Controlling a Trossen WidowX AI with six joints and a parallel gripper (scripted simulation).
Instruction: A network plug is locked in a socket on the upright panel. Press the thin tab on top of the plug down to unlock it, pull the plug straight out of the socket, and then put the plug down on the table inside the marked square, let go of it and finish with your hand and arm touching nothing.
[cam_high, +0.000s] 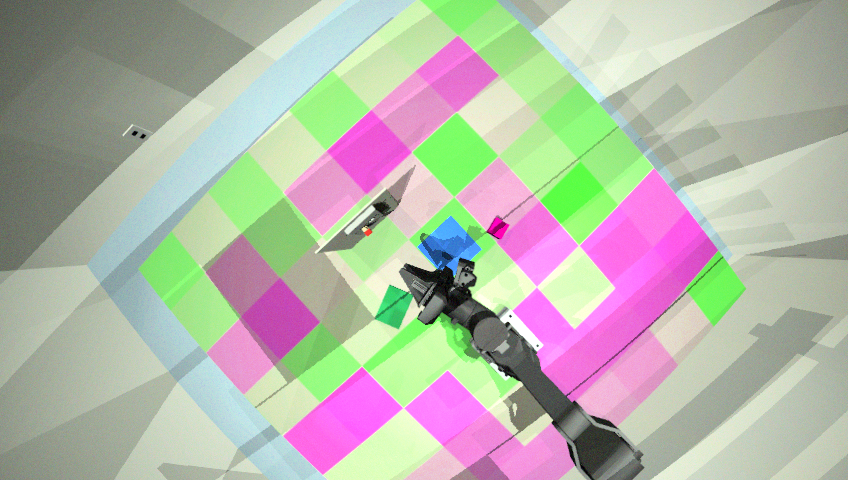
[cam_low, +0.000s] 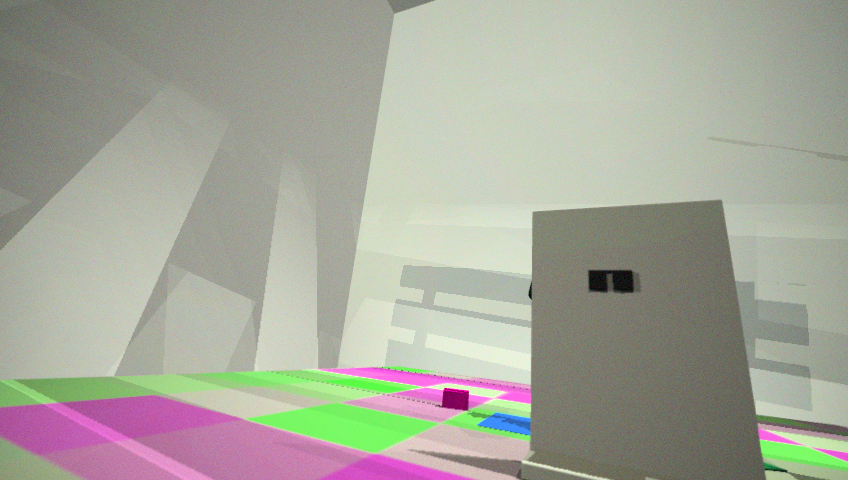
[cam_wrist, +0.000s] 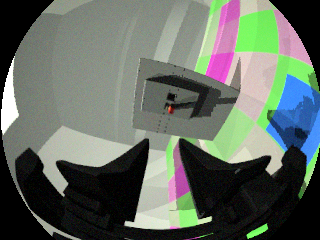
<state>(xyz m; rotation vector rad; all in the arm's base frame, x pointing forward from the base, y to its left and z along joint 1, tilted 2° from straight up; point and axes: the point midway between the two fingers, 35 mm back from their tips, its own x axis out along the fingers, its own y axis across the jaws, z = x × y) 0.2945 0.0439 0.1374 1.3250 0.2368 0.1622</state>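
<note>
Right now the grey panel is 13 cm ahead of my gripper tip and 8 cm below it.
</note>
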